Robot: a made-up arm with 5 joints. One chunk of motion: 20 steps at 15 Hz.
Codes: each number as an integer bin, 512 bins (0 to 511) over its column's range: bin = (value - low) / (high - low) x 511, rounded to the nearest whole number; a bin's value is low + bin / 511 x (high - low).
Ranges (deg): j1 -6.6..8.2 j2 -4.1..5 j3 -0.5..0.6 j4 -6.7..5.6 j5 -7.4..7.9
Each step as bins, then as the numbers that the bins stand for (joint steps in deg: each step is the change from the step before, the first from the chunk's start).
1 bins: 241 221 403 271 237
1 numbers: 0.380 -0.164 0.368 -0.177 -0.304
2 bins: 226 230 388 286 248
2 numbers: -0.054 -0.004 0.335 0.184 0.025
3 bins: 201 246 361 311 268
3 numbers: -0.778 0.281 0.277 0.786 0.624
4 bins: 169 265 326 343 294
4 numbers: -1.705 0.619 0.202 1.556 1.403
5 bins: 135 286 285 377 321
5 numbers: -2.690 0.993 0.114 2.375 2.211
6 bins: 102 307 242 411 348
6 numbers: -3.646 1.367 0.021 3.193 3.020
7 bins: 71 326 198 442 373
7 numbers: -4.544 1.705 -0.074 3.939 3.768
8 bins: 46 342 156 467 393
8 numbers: -5.268 1.990 -0.164 4.541 4.367
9 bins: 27 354 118 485 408
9 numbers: -5.818 2.204 -0.246 4.974 4.816
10 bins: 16 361 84 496 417
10 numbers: -6.137 2.329 -0.319 5.239 5.086
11 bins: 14 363 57 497 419
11 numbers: -6.195 2.364 -0.377 5.263 5.145
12 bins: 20 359 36 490 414
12 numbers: -6.021 2.293 -0.423 5.095 4.996
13 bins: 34 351 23 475 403
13 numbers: -5.615 2.151 -0.450 4.733 4.666
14 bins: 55 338 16 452 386
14 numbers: -5.007 1.919 -0.466 4.180 4.157
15 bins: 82 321 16 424 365
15 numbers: -4.225 1.616 -0.466 3.506 3.529
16 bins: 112 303 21 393 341
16 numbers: -3.356 1.296 -0.455 2.760 2.810
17 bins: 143 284 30 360 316
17 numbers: -2.458 0.958 -0.435 1.965 2.061
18 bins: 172 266 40 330 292
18 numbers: -1.618 0.637 -0.414 1.243 1.343
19 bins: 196 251 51 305 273
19 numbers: -0.923 0.370 -0.390 0.641 0.774
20 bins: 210 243 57 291 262
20 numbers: -0.518 0.227 -0.377 0.305 0.445
